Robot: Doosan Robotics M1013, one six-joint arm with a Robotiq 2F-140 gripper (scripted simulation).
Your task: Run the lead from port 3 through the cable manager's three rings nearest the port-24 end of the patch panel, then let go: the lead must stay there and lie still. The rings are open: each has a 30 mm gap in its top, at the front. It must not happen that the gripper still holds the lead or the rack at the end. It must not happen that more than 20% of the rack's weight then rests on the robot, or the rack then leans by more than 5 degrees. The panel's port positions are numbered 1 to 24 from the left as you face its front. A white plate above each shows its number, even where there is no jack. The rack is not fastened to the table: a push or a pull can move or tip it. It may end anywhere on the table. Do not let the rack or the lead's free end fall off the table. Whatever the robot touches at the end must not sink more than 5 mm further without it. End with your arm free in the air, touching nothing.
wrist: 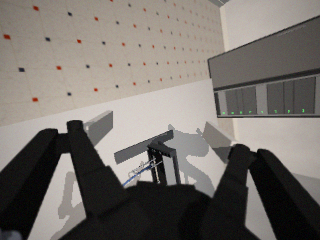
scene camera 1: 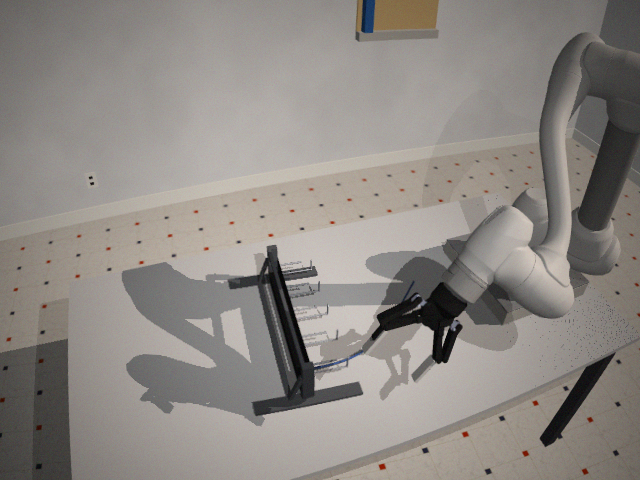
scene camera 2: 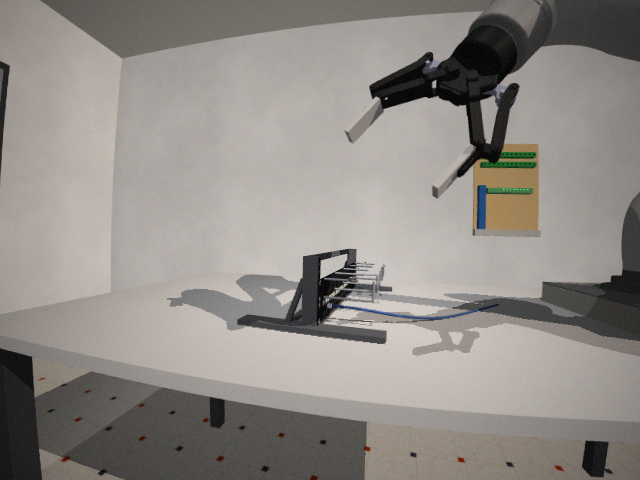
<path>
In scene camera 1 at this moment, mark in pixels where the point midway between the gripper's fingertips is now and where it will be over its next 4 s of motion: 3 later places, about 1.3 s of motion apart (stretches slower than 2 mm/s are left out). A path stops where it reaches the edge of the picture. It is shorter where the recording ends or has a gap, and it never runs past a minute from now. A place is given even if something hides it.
The gripper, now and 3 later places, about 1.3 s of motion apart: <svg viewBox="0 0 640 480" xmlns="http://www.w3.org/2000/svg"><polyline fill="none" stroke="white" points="390,365 405,283 403,275 400,288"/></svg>
</path>
